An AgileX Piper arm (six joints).
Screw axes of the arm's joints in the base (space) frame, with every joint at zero. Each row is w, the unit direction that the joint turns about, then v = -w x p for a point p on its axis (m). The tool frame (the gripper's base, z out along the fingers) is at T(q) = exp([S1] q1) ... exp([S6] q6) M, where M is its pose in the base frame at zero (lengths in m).
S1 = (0, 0, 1, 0, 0, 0)
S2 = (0, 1, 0, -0.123, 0, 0)
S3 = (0, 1, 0, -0.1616, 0, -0.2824)
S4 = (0.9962, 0, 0.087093, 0, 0.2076, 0)
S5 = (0, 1, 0, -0.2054, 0, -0.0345)
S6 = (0.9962, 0, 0.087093, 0, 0.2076, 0)
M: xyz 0.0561 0 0.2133 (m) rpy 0 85.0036 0 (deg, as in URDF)
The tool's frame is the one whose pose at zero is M.
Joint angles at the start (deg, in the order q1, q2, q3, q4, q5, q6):
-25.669, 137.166, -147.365, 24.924, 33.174, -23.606
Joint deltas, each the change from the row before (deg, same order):
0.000, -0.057, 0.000, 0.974, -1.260, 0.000
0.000, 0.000, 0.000, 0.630, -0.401, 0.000
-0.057, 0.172, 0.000, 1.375, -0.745, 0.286
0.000, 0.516, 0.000, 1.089, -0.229, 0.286
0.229, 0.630, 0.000, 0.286, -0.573, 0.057
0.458, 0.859, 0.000, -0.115, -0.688, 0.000
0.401, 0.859, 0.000, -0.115, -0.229, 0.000
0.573, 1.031, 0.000, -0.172, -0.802, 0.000
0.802, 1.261, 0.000, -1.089, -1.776, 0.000
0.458, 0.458, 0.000, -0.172, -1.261, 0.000
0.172, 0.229, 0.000, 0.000, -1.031, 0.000
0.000, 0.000, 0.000, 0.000, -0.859, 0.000
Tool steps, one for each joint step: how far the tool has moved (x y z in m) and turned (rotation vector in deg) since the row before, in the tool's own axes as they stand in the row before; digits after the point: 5 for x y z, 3 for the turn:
-0.00264, 0.00001, -0.00038, 0.026, -1.420, 0.808
-0.00079, 0.00022, 0.00000, -0.143, -0.500, 0.536
-0.00008, -0.00023, 0.00091, -0.299, -0.803, 1.516
0.00374, -0.00017, 0.00301, -0.404, 0.071, 1.348
0.00461, 0.00088, 0.00410, -0.102, 0.049, 0.410
0.00674, 0.00229, 0.00581, -0.081, 0.269, 0.008
0.00743, 0.00209, 0.00562, -0.205, 0.686, 0.013
0.00825, 0.00312, 0.00689, -0.114, 0.356, -0.045
0.00934, 0.00390, 0.00846, 0.434, -0.133, -0.881
0.00253, 0.00297, 0.00327, 0.135, -0.644, -0.167
0.00065, 0.00075, 0.00149, 0.245, -0.710, 0.007
-0.00126, -0.00053, -0.00001, 0.335, -0.791, 0.000

